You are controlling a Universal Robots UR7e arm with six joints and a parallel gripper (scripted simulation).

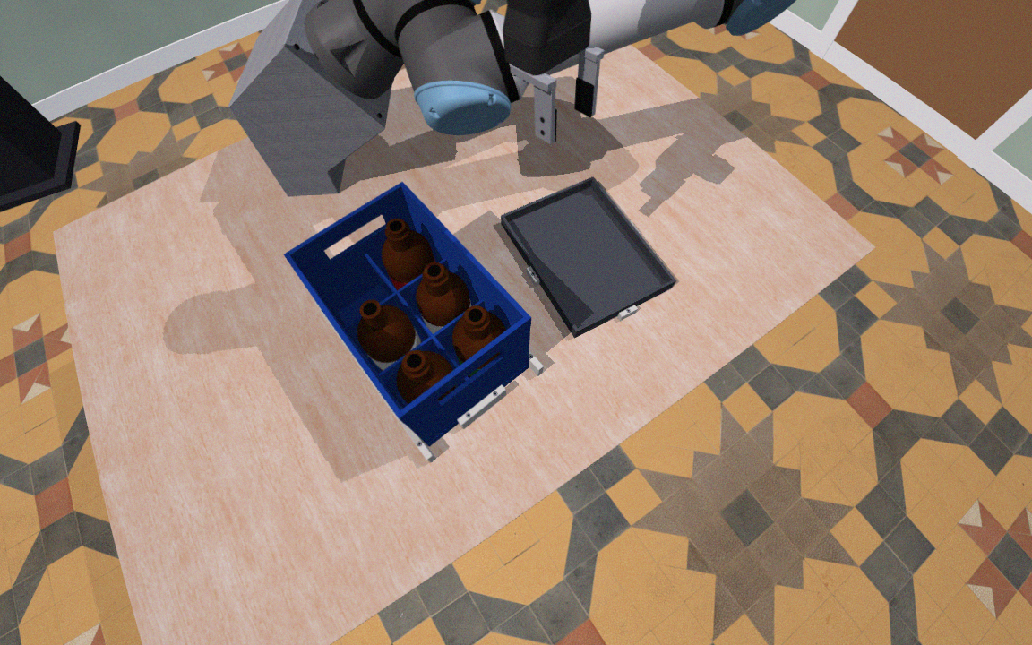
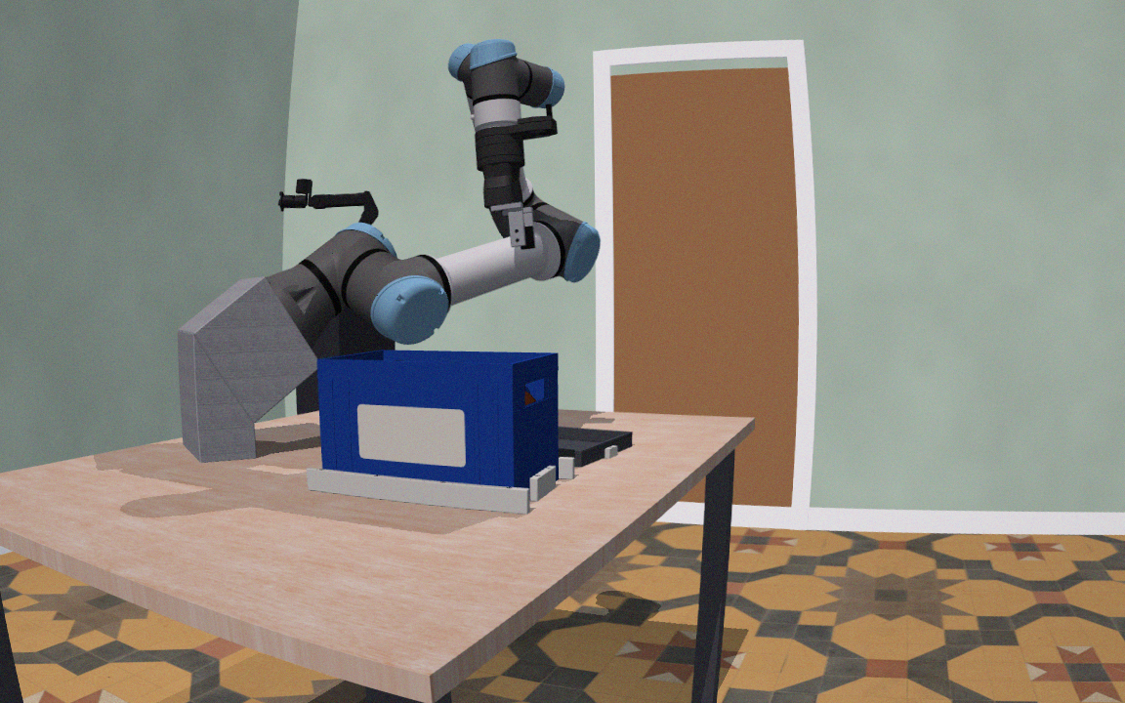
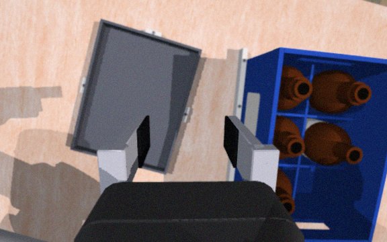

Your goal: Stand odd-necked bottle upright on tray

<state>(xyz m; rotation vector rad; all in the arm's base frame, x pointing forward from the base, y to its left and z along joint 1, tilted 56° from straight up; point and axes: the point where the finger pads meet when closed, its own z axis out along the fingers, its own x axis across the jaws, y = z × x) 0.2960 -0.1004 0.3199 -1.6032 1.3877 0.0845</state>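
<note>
Right now my hand is 2 cm short of the blue crate, 21 cm to the left of it and 26 cm above it. Also, from my hand: glass bottle (7 cm behind, 20 cm to the right, 26 cm below); then dark tray (3 cm behind, 8 cm to the left, 33 cm below).
</note>
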